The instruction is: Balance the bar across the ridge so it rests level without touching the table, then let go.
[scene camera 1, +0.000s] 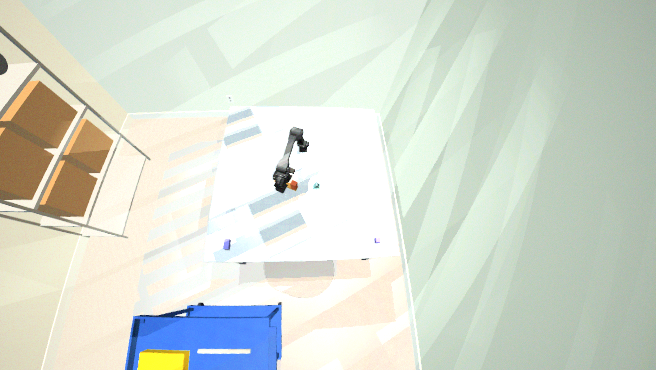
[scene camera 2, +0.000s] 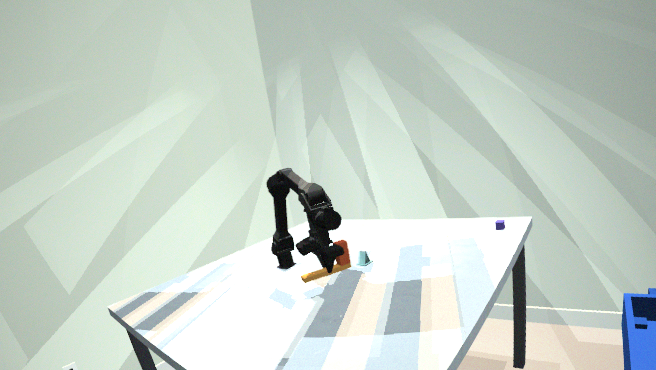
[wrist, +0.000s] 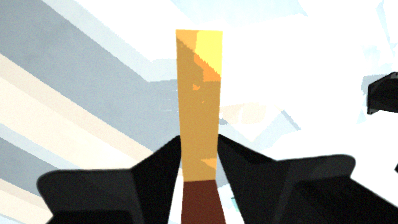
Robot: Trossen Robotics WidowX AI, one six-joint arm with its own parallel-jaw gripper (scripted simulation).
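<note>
There is a bar here, and I am holding it in my gripper [scene camera 2: 327, 271]. The wrist view gives me that gripper too [wrist: 198, 139].
</note>
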